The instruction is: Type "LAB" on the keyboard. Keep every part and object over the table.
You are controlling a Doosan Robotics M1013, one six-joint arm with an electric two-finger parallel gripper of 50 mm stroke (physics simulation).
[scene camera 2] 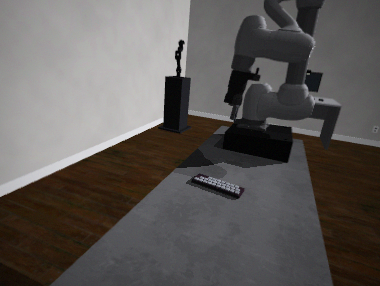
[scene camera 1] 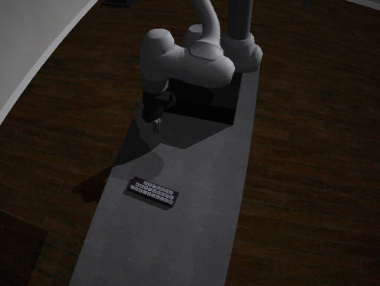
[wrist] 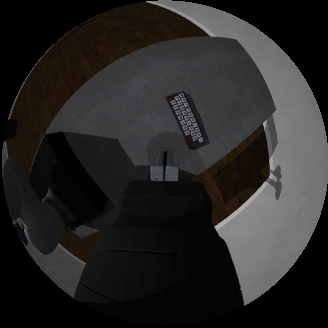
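Where they show: gripper, between the fingertips: (scene camera 2: 232, 119) (scene camera 1: 156, 132) (wrist: 165, 158); arm's base, origin of its link: (scene camera 2: 253, 126) (wrist: 56, 208).
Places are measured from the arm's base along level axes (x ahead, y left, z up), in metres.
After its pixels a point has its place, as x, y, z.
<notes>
A small dark red keyboard (scene camera 1: 151, 192) {0.686, 0.001, -0.096} (scene camera 2: 218, 185) {0.697, 0.015, -0.090} (wrist: 187, 120) {0.678, -0.001, -0.095} with rows of pale keys lies flat on the grey table (scene camera 1: 150, 245) {0.907, 0.077, -0.108} (scene camera 2: 200, 240) {0.996, 0.064, -0.108} (wrist: 130, 75) {0.582, 0.260, -0.108}, near its left edge in the scene views. The letters on the keys are too small to read. My gripper (scene camera 1: 157, 126) {0.540, -0.007, 0.152} (scene camera 2: 233, 119) {0.540, -0.007, 0.152} (wrist: 165, 158) {0.540, -0.007, 0.152} is shut with nothing between its fingers. It points down and hangs well above the table, between the arm's black base block and the keyboard, apart from both. In the wrist view the keyboard shows beyond the fingertips, a little to the right.
The black base block (scene camera 1: 200, 114) {0.231, 0.084, -0.073} (scene camera 2: 257, 145) {0.231, 0.079, -0.044} stands at the table's far end, under the arm. A dark pedestal (scene camera 2: 177, 102) with a small black figure stands on the floor behind the table's left side. A light desk (scene camera 2: 327, 102) stands at the back right.
</notes>
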